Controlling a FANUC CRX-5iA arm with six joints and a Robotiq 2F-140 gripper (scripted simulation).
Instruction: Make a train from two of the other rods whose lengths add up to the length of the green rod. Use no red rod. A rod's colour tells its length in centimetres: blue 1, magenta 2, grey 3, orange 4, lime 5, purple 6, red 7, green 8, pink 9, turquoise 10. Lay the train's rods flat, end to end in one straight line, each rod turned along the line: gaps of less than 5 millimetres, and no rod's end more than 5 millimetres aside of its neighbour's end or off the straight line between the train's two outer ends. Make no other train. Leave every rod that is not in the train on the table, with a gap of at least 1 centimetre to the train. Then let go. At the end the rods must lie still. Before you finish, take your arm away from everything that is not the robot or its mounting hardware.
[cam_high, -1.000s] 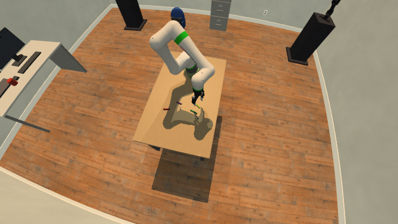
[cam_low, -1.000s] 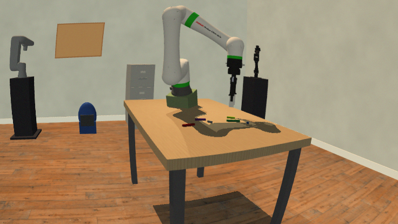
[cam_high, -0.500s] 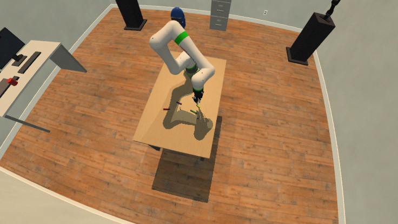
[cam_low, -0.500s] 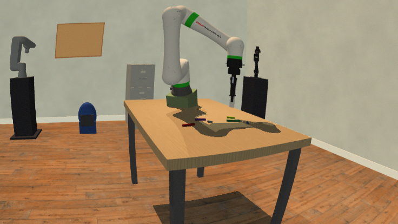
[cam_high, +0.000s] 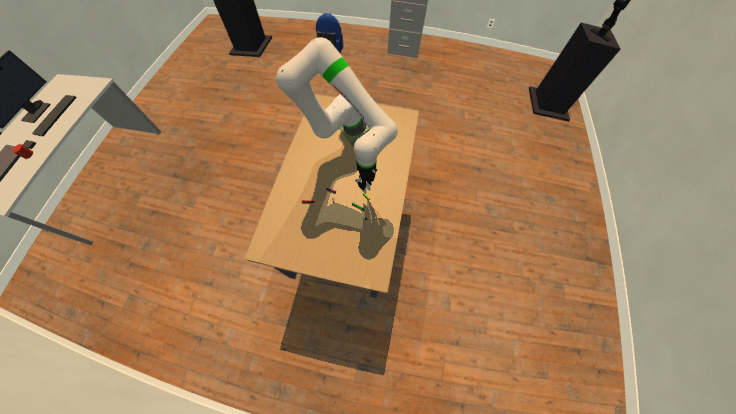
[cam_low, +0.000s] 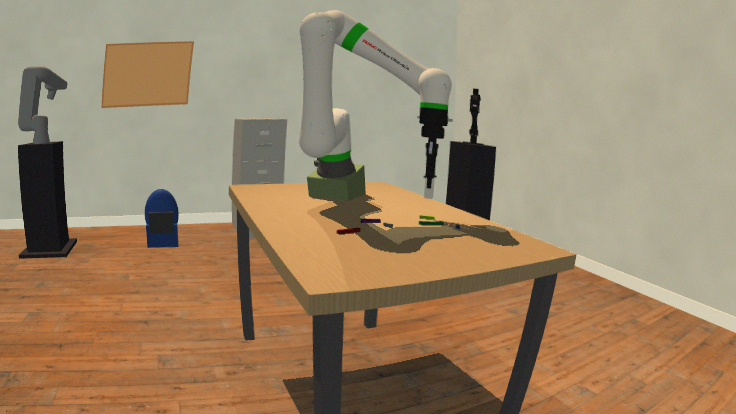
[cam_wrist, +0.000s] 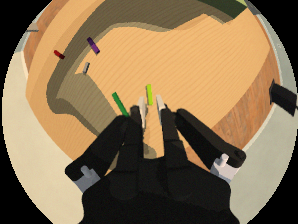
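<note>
The lime rod lies 100 mm below my hand. From my hand the other things lie so: tiny blue rod (140 mm ahead, 100 mm below, 30 mm to the left); then grey rod (180 mm to the right, 100 mm below, 60 mm ahead); then green rod (100 mm below, 80 mm ahead, 30 mm to the right).
</note>
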